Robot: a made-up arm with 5 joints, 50 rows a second.
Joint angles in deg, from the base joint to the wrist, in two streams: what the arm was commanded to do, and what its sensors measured. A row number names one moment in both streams.
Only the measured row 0 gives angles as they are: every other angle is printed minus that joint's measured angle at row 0.
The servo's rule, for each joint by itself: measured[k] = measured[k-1] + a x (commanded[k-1-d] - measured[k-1]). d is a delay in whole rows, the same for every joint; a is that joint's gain. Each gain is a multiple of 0.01, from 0.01 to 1. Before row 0 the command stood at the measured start. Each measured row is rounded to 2 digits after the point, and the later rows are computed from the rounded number. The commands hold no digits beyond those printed.
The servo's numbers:
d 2
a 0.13 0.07 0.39 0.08 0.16
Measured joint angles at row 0:
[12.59 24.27 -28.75 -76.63 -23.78]
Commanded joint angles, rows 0 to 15:
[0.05 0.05 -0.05 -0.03 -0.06]
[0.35 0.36 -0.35 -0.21 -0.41]
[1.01 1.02 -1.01 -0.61 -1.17]
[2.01 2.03 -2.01 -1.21 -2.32]
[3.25 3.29 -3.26 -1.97 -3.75]
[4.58 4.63 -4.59 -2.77 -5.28]
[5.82 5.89 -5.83 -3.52 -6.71]
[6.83 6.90 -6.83 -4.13 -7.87]
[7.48 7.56 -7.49 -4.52 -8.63]
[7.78 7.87 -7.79 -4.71 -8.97]
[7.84 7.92 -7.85 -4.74 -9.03]
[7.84 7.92 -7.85 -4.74 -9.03]
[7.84 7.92 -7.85 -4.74 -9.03]
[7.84 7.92 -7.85 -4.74 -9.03]
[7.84 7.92 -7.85 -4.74 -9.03]
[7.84 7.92 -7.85 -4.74 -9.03]
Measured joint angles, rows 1 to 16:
[0.00 0.00 0.00 0.00 0.00]
[0.00 0.00 0.00 0.00 0.00]
[0.01 0.00 -0.02 0.00 -0.01]
[0.05 0.03 -0.15 -0.02 -0.07]
[0.17 0.10 -0.49 -0.07 -0.25]
[0.41 0.24 -1.08 -0.16 -0.58]
[0.78 0.45 -1.93 -0.30 -1.09]
[1.27 0.74 -2.97 -0.50 -1.76]
[1.86 1.10 -4.09 -0.74 -2.55]
[2.51 1.51 -5.16 -1.01 -3.40]
[3.16 1.93 -6.07 -1.29 -4.24]
[3.76 2.35 -6.74 -1.56 -5.00]
[4.29 2.74 -7.17 -1.81 -5.64]
[4.75 3.10 -7.44 -2.04 -6.18]
[5.15 3.44 -7.60 -2.26 -6.64]
[5.50 3.75 -7.70 -2.46 -7.02]

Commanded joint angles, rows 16 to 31:
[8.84 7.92 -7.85 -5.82 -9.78]
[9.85 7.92 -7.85 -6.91 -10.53]
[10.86 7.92 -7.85 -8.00 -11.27]
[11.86 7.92 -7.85 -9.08 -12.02]
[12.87 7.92 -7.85 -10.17 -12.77]
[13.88 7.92 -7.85 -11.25 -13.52]
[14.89 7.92 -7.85 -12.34 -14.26]
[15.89 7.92 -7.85 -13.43 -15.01]
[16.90 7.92 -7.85 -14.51 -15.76]
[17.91 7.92 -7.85 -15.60 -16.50]
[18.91 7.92 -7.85 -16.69 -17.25]
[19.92 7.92 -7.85 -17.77 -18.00]
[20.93 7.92 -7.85 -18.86 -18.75]
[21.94 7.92 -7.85 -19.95 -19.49]
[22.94 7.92 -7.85 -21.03 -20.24]
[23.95 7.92 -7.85 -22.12 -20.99]
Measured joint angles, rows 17 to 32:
[5.80 4.04 -7.76 -2.64 -7.34]
[6.07 4.31 -7.80 -2.81 -7.61]
[6.43 4.56 -7.82 -3.05 -7.96]
[6.87 4.80 -7.83 -3.36 -8.37]
[7.39 5.02 -7.84 -3.73 -8.83]
[7.97 5.22 -7.84 -4.16 -9.34]
[8.61 5.41 -7.84 -4.64 -9.89]
[9.30 5.59 -7.84 -5.17 -10.47]
[10.03 5.75 -7.84 -5.74 -11.08]
[10.79 5.90 -7.84 -6.36 -11.71]
[11.58 6.04 -7.84 -7.01 -12.36]
[12.40 6.17 -7.84 -7.70 -13.02]
[13.25 6.29 -7.84 -8.42 -13.70]
[14.12 6.40 -7.84 -9.17 -14.39]
[15.01 6.51 -7.84 -9.95 -15.09]
[15.91 6.61 -7.84 -10.75 -15.79]

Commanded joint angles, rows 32 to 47:
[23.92 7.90 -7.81 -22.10 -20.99]
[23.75 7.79 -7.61 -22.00 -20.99]
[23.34 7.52 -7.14 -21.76 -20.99]
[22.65 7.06 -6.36 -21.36 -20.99]
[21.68 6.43 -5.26 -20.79 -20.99]
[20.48 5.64 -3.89 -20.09 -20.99]
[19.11 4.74 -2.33 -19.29 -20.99]
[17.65 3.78 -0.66 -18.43 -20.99]
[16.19 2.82 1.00 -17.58 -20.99]
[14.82 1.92 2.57 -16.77 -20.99]
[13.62 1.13 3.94 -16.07 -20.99]
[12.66 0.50 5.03 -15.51 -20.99]
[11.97 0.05 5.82 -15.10 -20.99]
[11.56 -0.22 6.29 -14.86 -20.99]
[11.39 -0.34 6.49 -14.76 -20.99]
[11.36 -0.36 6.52 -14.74 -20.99]
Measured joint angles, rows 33 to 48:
[16.82 6.70 -7.84 -11.57 -16.50]
[17.75 6.79 -7.84 -12.41 -17.22]
[18.55 6.87 -7.83 -13.19 -17.82]
[19.23 6.93 -7.74 -13.89 -18.33]
[19.76 6.97 -7.51 -14.52 -18.76]
[20.14 6.98 -7.06 -15.07 -19.12]
[20.34 6.94 -6.36 -15.53 -19.42]
[20.36 6.85 -5.40 -15.89 -19.67]
[20.20 6.70 -4.20 -16.16 -19.88]
[19.87 6.50 -2.82 -16.34 -20.06]
[19.39 6.24 -1.33 -16.44 -20.21]
[18.80 5.94 0.19 -16.47 -20.33]
[18.13 5.60 1.65 -16.44 -20.44]
[17.42 5.24 2.97 -16.37 -20.53]
[16.71 4.88 4.08 -16.27 -20.60]
[16.04 4.52 4.94 -16.16 -20.66]

